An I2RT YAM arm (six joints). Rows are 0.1 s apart.
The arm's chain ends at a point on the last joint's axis. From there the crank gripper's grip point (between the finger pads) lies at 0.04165 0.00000 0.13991 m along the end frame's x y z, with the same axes.
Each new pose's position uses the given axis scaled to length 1; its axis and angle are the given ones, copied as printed.
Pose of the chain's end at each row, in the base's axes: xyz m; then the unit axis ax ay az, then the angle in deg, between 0 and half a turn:
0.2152, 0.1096, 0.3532, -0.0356, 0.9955, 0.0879, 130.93
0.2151, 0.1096, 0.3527, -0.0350, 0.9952, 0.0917, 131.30
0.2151, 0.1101, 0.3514, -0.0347, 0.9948, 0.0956, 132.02
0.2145, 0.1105, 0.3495, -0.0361, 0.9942, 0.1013, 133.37
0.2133, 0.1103, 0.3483, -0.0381, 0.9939, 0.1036, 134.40
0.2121, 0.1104, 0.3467, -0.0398, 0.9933, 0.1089, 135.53
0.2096, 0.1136, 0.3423, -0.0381, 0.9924, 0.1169, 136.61
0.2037, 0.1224, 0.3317, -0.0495, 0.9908, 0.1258, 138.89
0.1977, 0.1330, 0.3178, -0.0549, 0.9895, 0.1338, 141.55
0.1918, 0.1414, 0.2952, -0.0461, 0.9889, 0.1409, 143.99
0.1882, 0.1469, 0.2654, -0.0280, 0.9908, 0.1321, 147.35
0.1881, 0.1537, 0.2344, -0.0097, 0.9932, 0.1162, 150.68
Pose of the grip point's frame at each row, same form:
0.2925, 0.1339, 0.2318, -0.0356, 0.9955, 0.0879, 130.93
0.2916, 0.1349, 0.2310, -0.0350, 0.9952, 0.0917, 131.30
0.2899, 0.1365, 0.2289, -0.0347, 0.9948, 0.0956, 132.02
0.2862, 0.1385, 0.2255, -0.0361, 0.9942, 0.1013, 133.37
0.2827, 0.1390, 0.2231, -0.0381, 0.9939, 0.1036, 134.40
0.2788, 0.1406, 0.2204, -0.0398, 0.9933, 0.1089, 135.53
0.2737, 0.1459, 0.2152, -0.0381, 0.9924, 0.1169, 136.61
0.2621, 0.1574, 0.2026, -0.0495, 0.9908, 0.1258, 138.89
0.2496, 0.1702, 0.1865, -0.0549, 0.9895, 0.1338, 141.55
0.2380, 0.1805, 0.1623, -0.0461, 0.9889, 0.1409, 143.99
0.2270, 0.1836, 0.1295, -0.0280, 0.9908, 0.1321, 147.35
0.2195, 0.1862, 0.0956, -0.0097, 0.9932, 0.1162, 150.68

